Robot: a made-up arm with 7 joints.
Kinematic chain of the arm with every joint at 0, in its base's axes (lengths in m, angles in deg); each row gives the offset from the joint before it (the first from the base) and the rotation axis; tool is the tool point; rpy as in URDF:
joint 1: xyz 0 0 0 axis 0.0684 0.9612 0.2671
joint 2: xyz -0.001 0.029 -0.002 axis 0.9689 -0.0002 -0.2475
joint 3: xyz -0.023 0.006 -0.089 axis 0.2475 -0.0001 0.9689
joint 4: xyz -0.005 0 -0.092 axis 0.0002 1 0
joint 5: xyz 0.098 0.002 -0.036 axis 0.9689 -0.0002 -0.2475
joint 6: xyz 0.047 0 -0.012 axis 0.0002 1 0
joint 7: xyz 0.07 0 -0.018 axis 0.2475 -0.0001 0.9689
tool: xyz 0 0 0 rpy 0 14.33 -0.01
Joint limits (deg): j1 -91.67..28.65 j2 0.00..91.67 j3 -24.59..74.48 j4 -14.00..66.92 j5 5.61..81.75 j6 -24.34..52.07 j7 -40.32..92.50
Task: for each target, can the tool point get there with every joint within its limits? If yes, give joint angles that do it. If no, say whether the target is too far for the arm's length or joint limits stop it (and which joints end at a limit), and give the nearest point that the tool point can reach.
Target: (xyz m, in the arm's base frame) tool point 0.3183 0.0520 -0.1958
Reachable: yes | joints -38.68 8.62 5.39 26.86 16.69 12.44 70.87
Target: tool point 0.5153 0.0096 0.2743
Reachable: no: too far | nearest point 0.3605 0.0318 0.1391 | short by 0.207 m
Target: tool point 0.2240 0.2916 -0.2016
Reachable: yes | joints -27.94 43.32 15.77 53.27 74.84 3.24 -5.69
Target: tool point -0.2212 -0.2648 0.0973
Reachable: no: joint limits stop it (at a limit: joint 1, joint 2, joint 3, joint 4, joint 6) | nearest point 0.1269 -0.1571 0.1368 | short by 0.367 m
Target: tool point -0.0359 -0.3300 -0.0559
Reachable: no: joint limits stop it (at a limit: joint 1, joint 2, joint 3, joint 4, joint 6) | nearest point 0.1369 -0.1700 0.1303 | short by 0.300 m
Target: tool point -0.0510 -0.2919 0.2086
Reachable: no: joint limits stop it (at a limit: joint 1, joint 2, joint 3, joint 4, joint 6) | nearest point 0.1280 -0.1596 0.1353 | short by 0.234 m
